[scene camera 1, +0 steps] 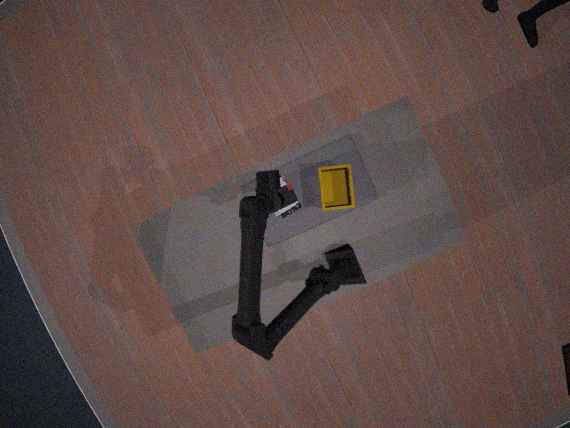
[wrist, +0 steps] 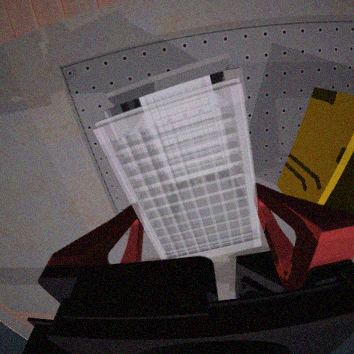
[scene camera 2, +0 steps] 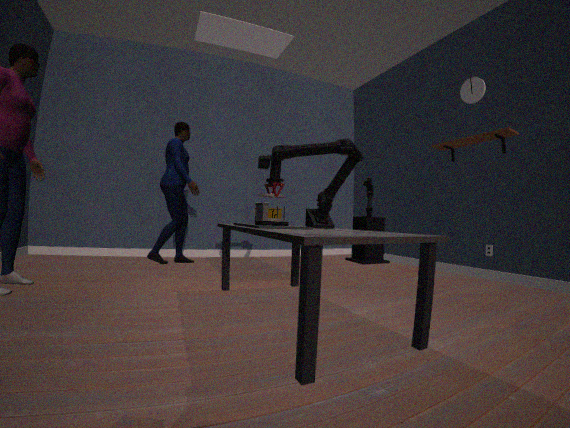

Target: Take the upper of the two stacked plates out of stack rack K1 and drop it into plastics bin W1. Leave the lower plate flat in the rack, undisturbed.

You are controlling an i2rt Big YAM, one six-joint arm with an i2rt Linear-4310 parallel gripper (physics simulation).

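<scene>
My gripper is shut on the upper plate, a clear, gridded plate. The plate is held roughly level above stack rack K1, with a gap between plate and rack in scene camera 2. In the wrist view, part of the lower plate shows in the rack past the held plate's far edge; the rest is covered or blurred through it. Plastics bin W1 is yellow and open-topped, and stands to the right of the rack in the wrist view.
The rack and bin stand on a perforated grey board on the table. The arm's base is at the table edge. Two people are in the room, away from the table.
</scene>
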